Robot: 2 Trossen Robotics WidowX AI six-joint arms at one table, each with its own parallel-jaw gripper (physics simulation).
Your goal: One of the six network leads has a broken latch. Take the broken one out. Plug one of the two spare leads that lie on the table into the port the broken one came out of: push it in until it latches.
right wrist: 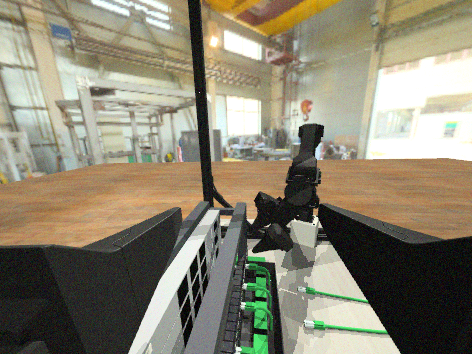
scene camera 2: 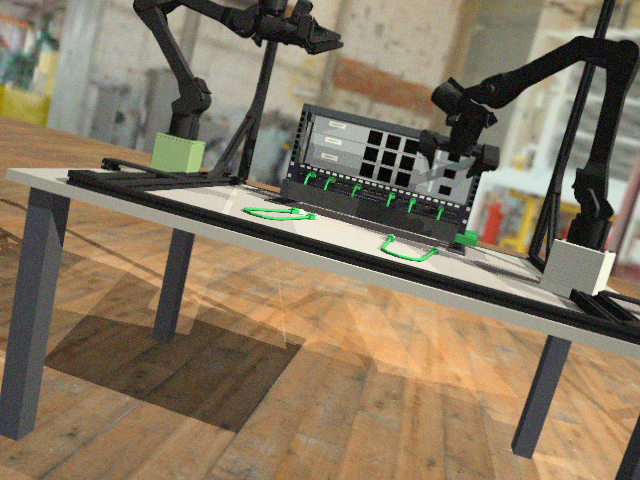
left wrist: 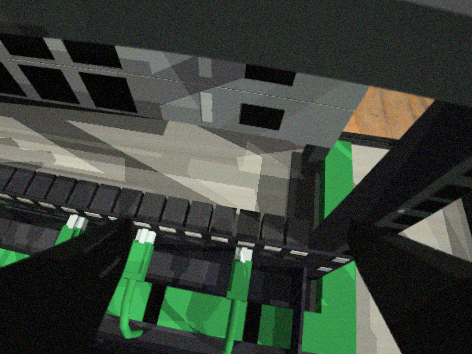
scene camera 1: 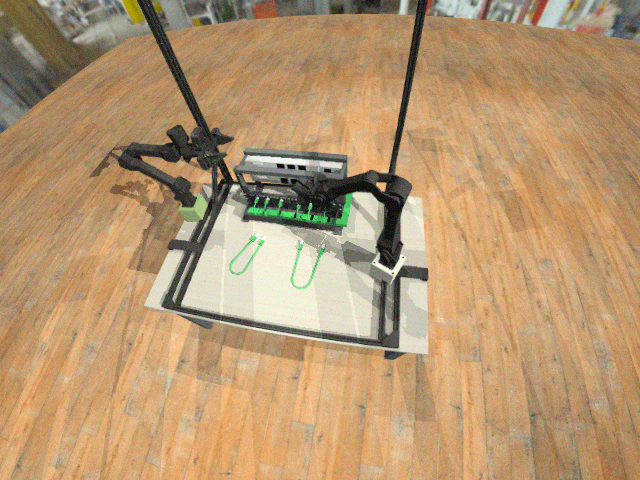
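Where they show: left gripper, fingertip midpoint: (right wrist: 250,241) (scene camera 2: 448,172) (left wrist: 242,229); right gripper, fingertip midpoint: (right wrist: 249,211) (scene camera 2: 342,41) (scene camera 1: 230,146); left arm's base at its link origin: (right wrist: 305,218) (scene camera 2: 585,246) (scene camera 1: 389,260); right arm's base at its link origin: (scene camera 2: 181,137) (scene camera 1: 189,202).
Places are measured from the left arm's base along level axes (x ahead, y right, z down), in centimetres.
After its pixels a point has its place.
Six green leads hang from the black patch panel (scene camera 1: 289,223) {z 6.8, x 47.8, y -5.4 cm} (scene camera 2: 377,211) {z 5.5, x 46.0, y -4.7 cm}; the rightmost lead (scene camera 2: 440,210) {z 1.6, x 34.5, y 4.3 cm} (left wrist: 240,280) {z 0.7, x 35.9, y 7.4 cm} and its neighbour (scene camera 2: 412,204) {z 2.0, x 40.8, y 1.1 cm} (left wrist: 137,260) {z 0.7, x 42.3, y 4.5 cm} show closely in the left wrist view. Which latch is broken I cannot tell. One spare lead (scene camera 1: 238,272) {z 9.6, x 51.3, y -37.5 cm} (scene camera 2: 273,218) {z 9.8, x 50.1, y -36.0 cm} lies on the table in front of the panel, the other spare (scene camera 1: 300,287) {z 9.6, x 24.7, y -26.4 cm} (scene camera 2: 408,258) {z 9.9, x 23.7, y -26.1 cm} farther right. My left gripper (scene camera 1: 306,195) (scene camera 2: 453,160) (left wrist: 242,229) {z -7.5, x 36.8, y 7.7 cm} is open above the right part of the panel, its fingers apart over the port row. My right gripper (scene camera 1: 227,146) {z -32.4, x 66.3, y -8.0 cm} (scene camera 2: 334,44) {z -32.4, x 66.3, y -8.0 cm} is open and empty, high at the left.
A grey rack unit (scene camera 1: 294,152) {z -16.1, x 57.5, y 15.3 cm} (scene camera 2: 356,116) {z -15.7, x 61.2, y -1.4 cm} with dark square openings stands behind and above the port row. Its dark upper bar (left wrist: 225,55) {z -14.2, x 38.6, y 8.8 cm} crosses the left wrist view. A green block (scene camera 2: 466,238) {z 6.5, x 27.4, y 7.2 cm} (left wrist: 337,175) {z 6.1, x 33.4, y 22.5 cm} is at the panel's right end. Black frame rails (scene camera 1: 279,330) {z 8.3, x 19.9, y -45.1 cm} edge the table.
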